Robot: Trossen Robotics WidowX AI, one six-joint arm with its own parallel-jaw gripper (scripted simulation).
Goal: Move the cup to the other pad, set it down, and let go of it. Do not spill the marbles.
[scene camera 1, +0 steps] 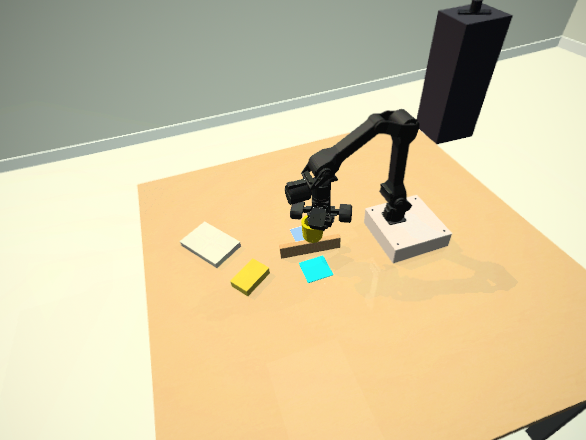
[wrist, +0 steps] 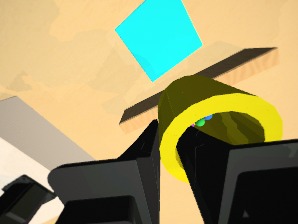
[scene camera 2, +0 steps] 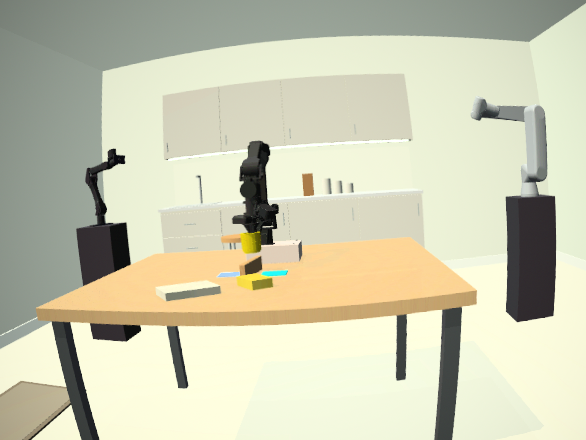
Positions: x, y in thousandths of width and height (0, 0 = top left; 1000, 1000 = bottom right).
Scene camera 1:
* my gripper: 549, 524
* white flat block: 354, 551
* low wooden bar: 499, 567
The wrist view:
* my gripper: 552, 547
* yellow cup: 800, 525
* low wooden bar: 834, 279
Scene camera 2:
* my gripper: 438, 549
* white flat block: 334, 658
